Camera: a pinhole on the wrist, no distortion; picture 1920 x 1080 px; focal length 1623.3 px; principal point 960.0 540.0 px. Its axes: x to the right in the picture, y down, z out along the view. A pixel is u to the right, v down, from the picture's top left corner.
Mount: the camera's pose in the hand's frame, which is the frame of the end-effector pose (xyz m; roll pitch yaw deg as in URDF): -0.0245 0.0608 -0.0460 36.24 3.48 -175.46
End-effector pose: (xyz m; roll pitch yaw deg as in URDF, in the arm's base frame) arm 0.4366 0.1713 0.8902 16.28 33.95 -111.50
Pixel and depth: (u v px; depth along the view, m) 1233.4 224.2 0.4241
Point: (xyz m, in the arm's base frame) 0.6771 -0.0019 1.2466
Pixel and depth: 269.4 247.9 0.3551
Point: 0.5902 -0.1472 1.0854
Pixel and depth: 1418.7 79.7 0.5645
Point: 0.7953 -0.0153 1.3856
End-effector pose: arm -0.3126 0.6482 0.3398 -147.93 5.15 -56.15
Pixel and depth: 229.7 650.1 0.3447
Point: -0.3439 0.5483 -0.0193
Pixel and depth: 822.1 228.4 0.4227
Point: -0.5060 0.6006 -0.0663
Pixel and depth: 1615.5 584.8 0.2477
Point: -0.4746 0.7413 0.1235
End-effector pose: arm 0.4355 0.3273 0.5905 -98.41 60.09 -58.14
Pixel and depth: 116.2 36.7 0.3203
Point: 0.3931 0.6070 0.3167
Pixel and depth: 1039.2 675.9 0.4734
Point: 0.5121 0.7891 0.4939
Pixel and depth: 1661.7 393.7 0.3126
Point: 0.3778 0.6881 0.6155
